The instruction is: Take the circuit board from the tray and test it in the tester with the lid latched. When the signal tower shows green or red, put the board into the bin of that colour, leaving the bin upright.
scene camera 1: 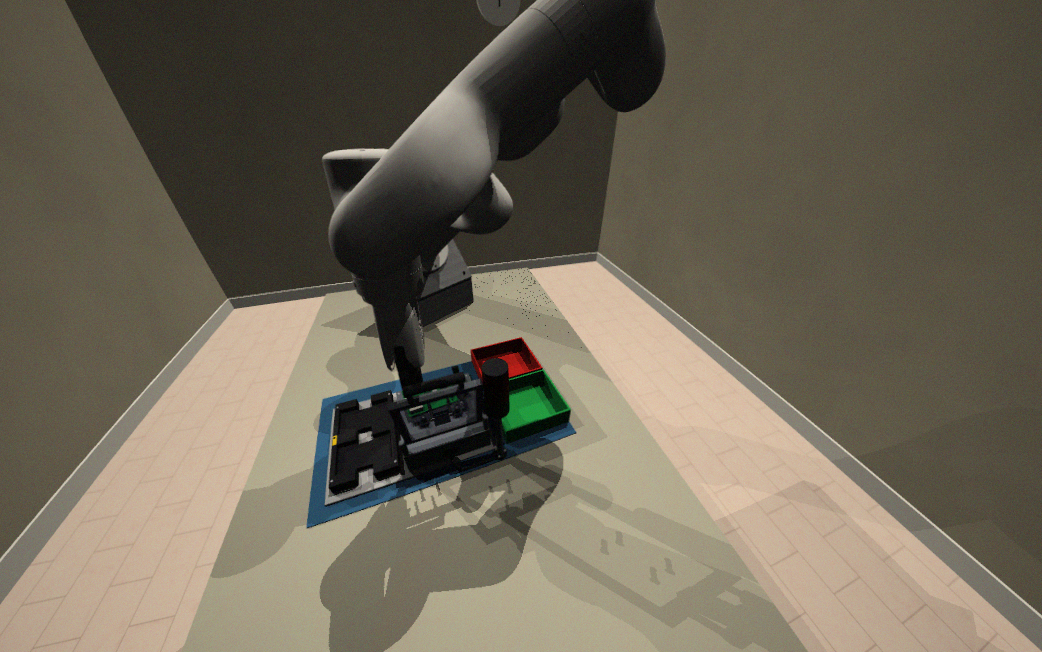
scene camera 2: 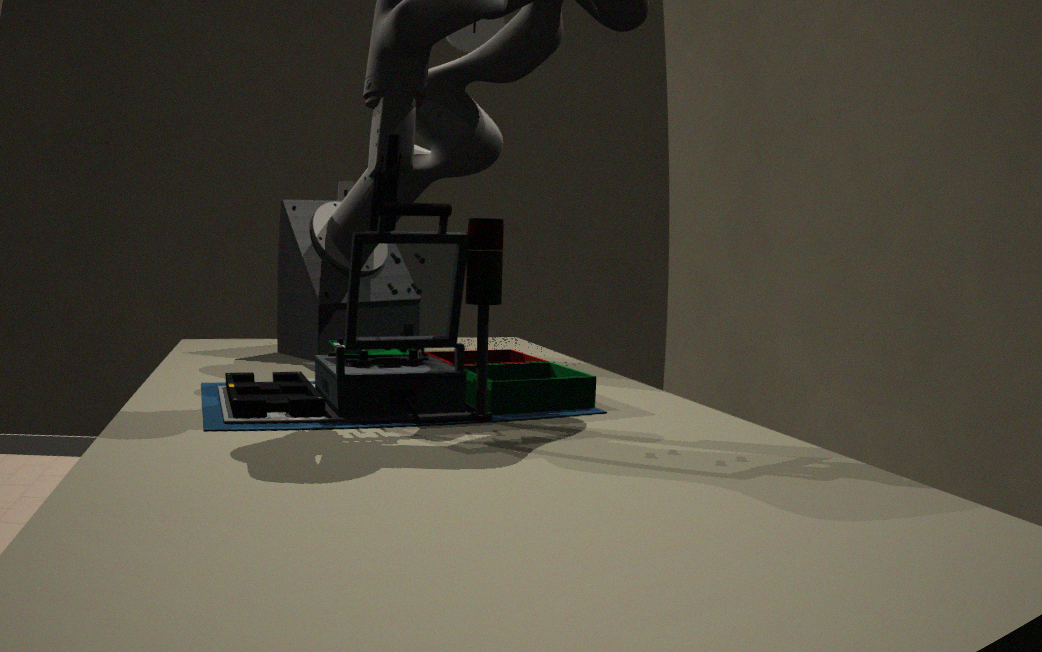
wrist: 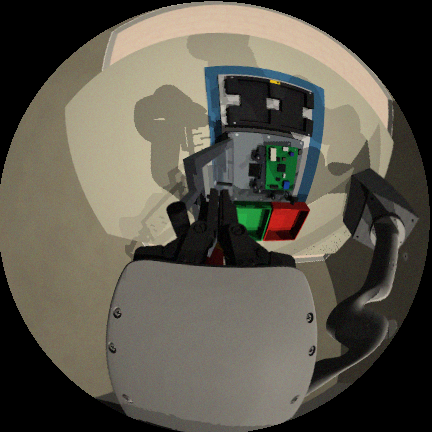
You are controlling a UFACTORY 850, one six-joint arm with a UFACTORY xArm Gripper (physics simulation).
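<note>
The green circuit board (scene camera 1: 439, 402) (scene camera 2: 376, 352) (wrist: 273, 176) lies in the grey tester (scene camera 1: 453, 443) (scene camera 2: 391, 393) (wrist: 240, 162). The tester's lid (scene camera 2: 407, 238) (wrist: 210, 152) stands raised, with its dark handle (scene camera 2: 422, 208) on top. My gripper (scene camera 1: 412, 390) (scene camera 2: 381, 228) (wrist: 217, 200) is shut and empty, with its fingertips close to the left end of the handle in scene camera 2; contact cannot be told. The signal tower (scene camera 1: 496, 388) (scene camera 2: 484, 278) (wrist: 177, 215) looks unlit. The green bin (scene camera 1: 537, 411) (scene camera 2: 537, 393) (wrist: 252, 220) and red bin (scene camera 1: 507, 359) (wrist: 285, 222) are upright.
The black tray (scene camera 1: 361, 459) (scene camera 2: 307, 404) (wrist: 247, 112) lies beside the tester, with no board showing in its pockets. The blue mat (scene camera 1: 317, 499) (scene camera 2: 212, 415) (wrist: 316, 135) lies under the fixtures. The tower's pole stands between tester and green bin in scene camera 2.
</note>
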